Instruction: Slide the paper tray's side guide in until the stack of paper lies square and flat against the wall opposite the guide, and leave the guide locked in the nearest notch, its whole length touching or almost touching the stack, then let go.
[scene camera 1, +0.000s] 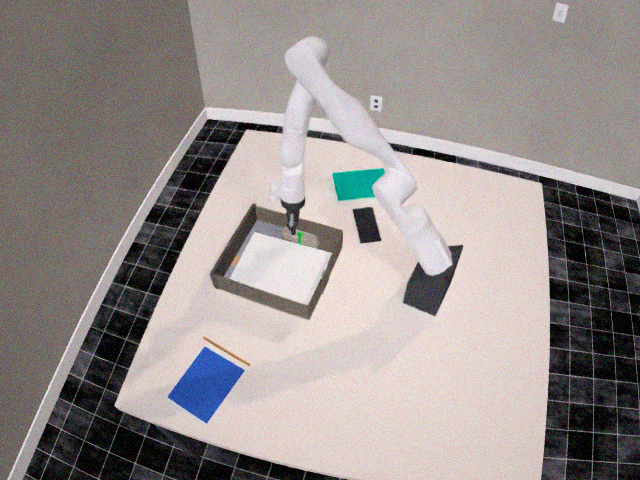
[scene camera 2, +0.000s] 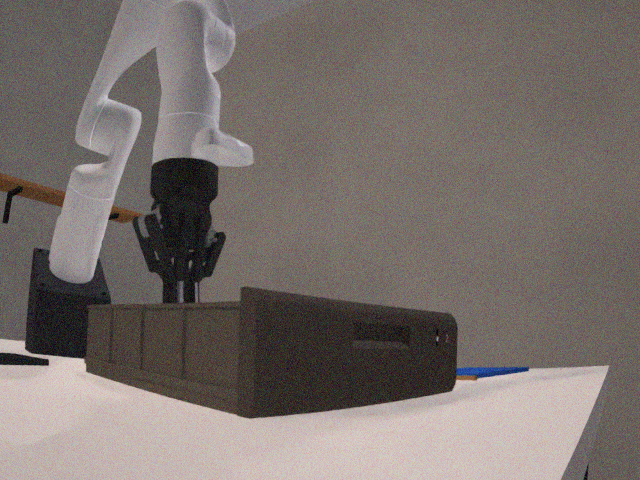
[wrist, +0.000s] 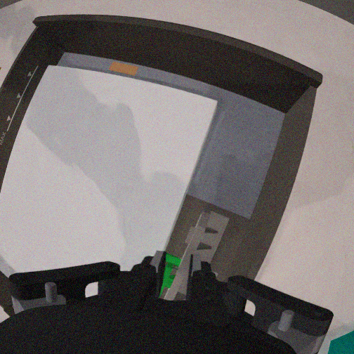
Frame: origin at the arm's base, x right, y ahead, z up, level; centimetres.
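Seen in the pictures: gripper, fingertip midpoint: (scene camera 1: 294, 231); arm's base, link origin: (scene camera 1: 437, 264) (scene camera 2: 71, 270).
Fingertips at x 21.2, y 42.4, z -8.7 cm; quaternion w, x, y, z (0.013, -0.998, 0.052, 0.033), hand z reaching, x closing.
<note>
Pixels of each thing's top centre, then the offset from my fingertips to it. "*": a spot on its surface instead.
- dark paper tray, top centre: (scene camera 2: 262, 307) (scene camera 1: 276, 249) dx -8.6, dy +5.2, dz +2.1 cm
- white paper stack, top centre: (scene camera 1: 280, 268) dx -11.7, dy +4.5, dz -3.6 cm
- grey side guide, top centre: (scene camera 1: 298, 232) dx -1.1, dy -1.4, dz +0.8 cm
- orange patch, surface spot: (scene camera 1: 235, 260) * dx -6.7, dy +19.6, dz -5.5 cm
- teal book, top centre: (scene camera 1: 361, 182) dx +27.3, dy -24.6, dz -5.7 cm
- black slab, top centre: (scene camera 1: 366, 223) dx +7.9, dy -24.6, dz -6.7 cm
- blue book, top centre: (scene camera 2: 470, 370) (scene camera 1: 205, 383) dx -50.9, dy +27.2, dz -6.7 cm
- brown stick, top centre: (scene camera 1: 225, 350) dx -39.5, dy +21.2, dz -6.8 cm
The dark paper tray (scene camera 1: 263, 300) (scene camera 2: 310, 366) (wrist: 175, 42) holds a white paper stack (scene camera 1: 281, 266) (wrist: 100, 165). The stack lies flat, its far long edge by the wall with the MAX marks. The grey side guide (scene camera 1: 308, 239) (wrist: 216, 232) stands on the other side, with a dark strip between it and the stack in the wrist view. Its green latch (scene camera 1: 299, 237) (wrist: 171, 267) faces the stack. My gripper (scene camera 1: 293, 231) (wrist: 177, 265) is partly closed but open, its fingers down around the latch and guide wall. In scene camera 2 the tray wall hides the fingertips.
An orange patch (scene camera 1: 235, 260) (wrist: 124, 68) lies beside the stack inside the tray. A teal book (scene camera 1: 356, 184) (wrist: 344, 345) and a black slab (scene camera 1: 367, 225) (scene camera 2: 23, 359) lie near the tray. A blue book (scene camera 1: 206, 384) (scene camera 2: 491, 370) and a brown stick (scene camera 1: 226, 351) lie farther off.
</note>
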